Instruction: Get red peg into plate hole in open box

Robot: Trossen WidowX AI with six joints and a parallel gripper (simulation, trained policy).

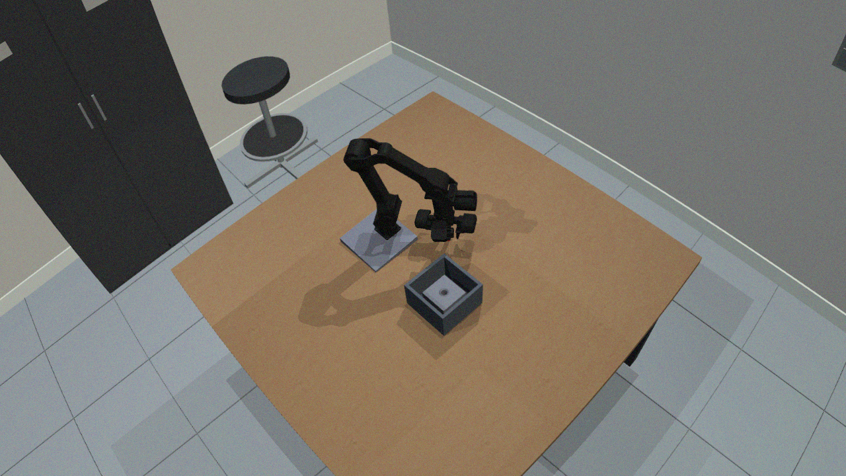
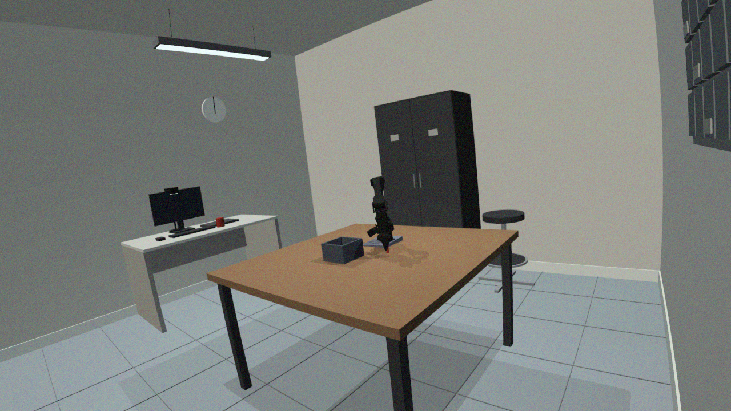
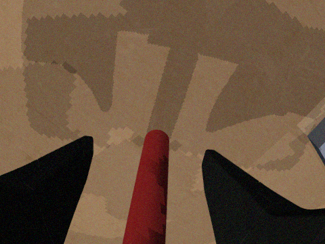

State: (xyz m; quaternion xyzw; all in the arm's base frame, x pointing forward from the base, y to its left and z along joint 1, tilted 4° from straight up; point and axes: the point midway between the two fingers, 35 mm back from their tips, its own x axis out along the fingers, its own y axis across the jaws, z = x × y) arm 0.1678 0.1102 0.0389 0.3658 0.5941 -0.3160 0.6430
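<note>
Right now the grey plate is 160 mm ahead of my gripper tip, 180 mm to the right of it and 30 mm above it. The rest, counted from my gripper tip: dark grey box (160 mm ahead, 180 mm to the right, 10 mm above); then red peg (10 mm behind, 20 mm above).
</note>
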